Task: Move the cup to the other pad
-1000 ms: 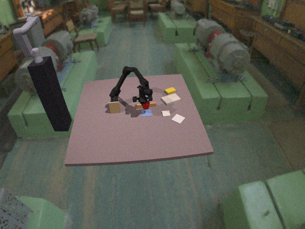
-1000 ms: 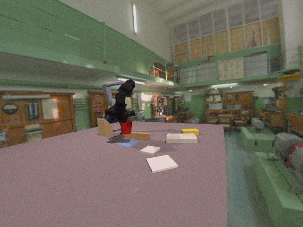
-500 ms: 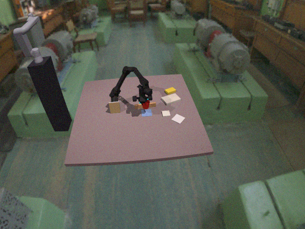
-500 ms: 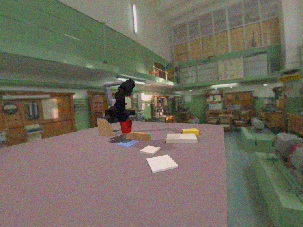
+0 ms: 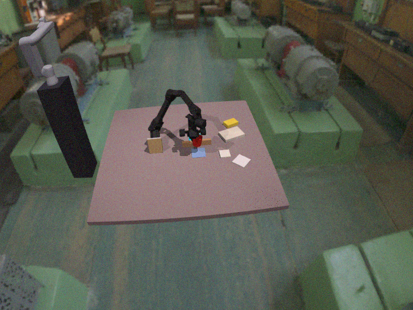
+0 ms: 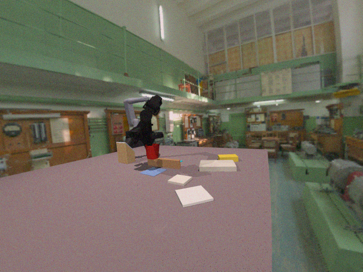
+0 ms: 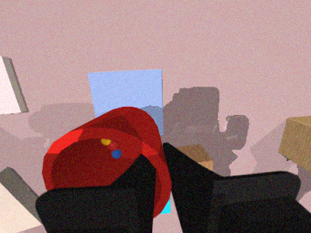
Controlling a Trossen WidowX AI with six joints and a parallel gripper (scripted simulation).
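My gripper tip is 4 cm short of the blue marble, 2 cm to the right of it and 2 cm above it. From my gripper tip the other things lie so: red cup 3 cm ahead; then blue pad 11 cm below, 4 cm ahead, 1 cm to the right; then yellow marble 5 cm ahead, 2 cm below.
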